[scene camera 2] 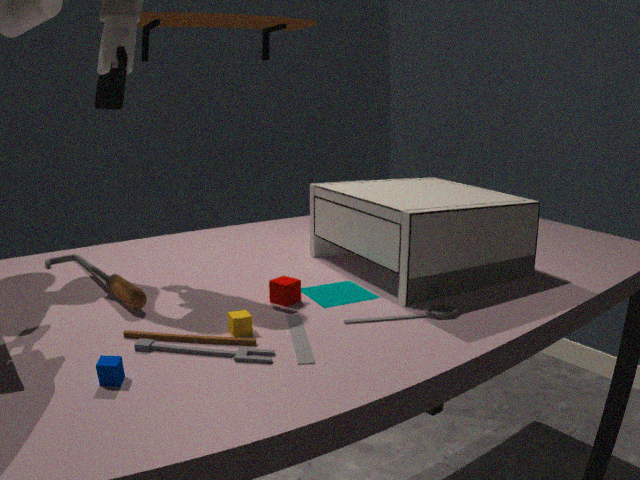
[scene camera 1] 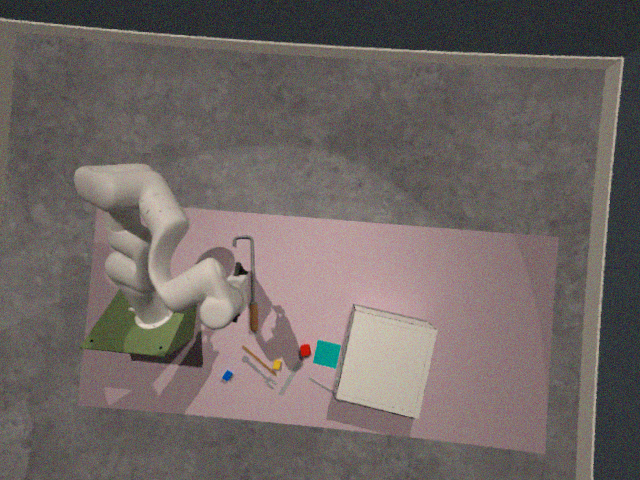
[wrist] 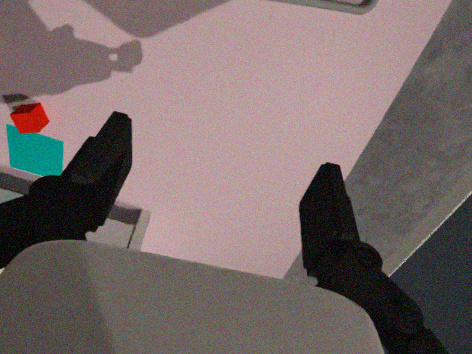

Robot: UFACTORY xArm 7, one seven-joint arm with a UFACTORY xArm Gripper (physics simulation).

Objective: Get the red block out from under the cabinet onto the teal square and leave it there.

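Frame: origin at the arm's base, x ahead, y left, z up, level; metres.
Seen in the pictures: gripper, fingertip midpoint: (scene camera 2: 107,108) (wrist: 223,162); arm's base at its link origin: (scene camera 1: 155,314).
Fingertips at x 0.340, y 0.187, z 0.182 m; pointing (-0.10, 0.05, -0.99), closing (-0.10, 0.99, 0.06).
Offsets run from my fingertips to a thing's top centre. "spot": to the spot under its first point.
The red block {dz -0.263, dx +0.221, dy -0.249 m} (scene camera 1: 305,350) (scene camera 2: 284,291) (wrist: 31,118) sits in front of the cabinet {dz -0.159, dx +0.511, dy -0.204 m} (scene camera 1: 387,361) (scene camera 2: 356,232), outside it. It is beside the teal square {spot: dz -0.295, dx +0.304, dy -0.253 m} (scene camera 1: 326,353) (scene camera 2: 339,293) (wrist: 35,154), on the side away from the cabinet, with a small gap in the overhead view. My gripper (scene camera 1: 237,294) (scene camera 2: 110,100) (wrist: 223,162) is open and empty, high above the table, well away from the block. The hook tool (scene camera 1: 252,273) (scene camera 2: 126,291) with a wooden handle lies on the table near and below the gripper; part of its grey hook shows at the top of the wrist view.
A yellow block {dz -0.270, dx +0.120, dy -0.328 m} (scene camera 1: 277,364) (scene camera 2: 240,323), a blue block {dz -0.270, dx -0.065, dy -0.404 m} (scene camera 1: 227,376) (scene camera 2: 110,370), a wooden stick {dz -0.288, dx +0.047, dy -0.328 m} (scene camera 1: 258,360) (scene camera 2: 188,338), a grey forked tool {dz -0.287, dx +0.053, dy -0.370 m} (scene camera 2: 191,351) and a flat strip {dz -0.294, dx +0.179, dy -0.376 m} (scene camera 2: 300,341) lie on the near side. A grey spoon-like tool {dz -0.287, dx +0.328, dy -0.387 m} (scene camera 2: 385,319) lies by the cabinet's near corner.
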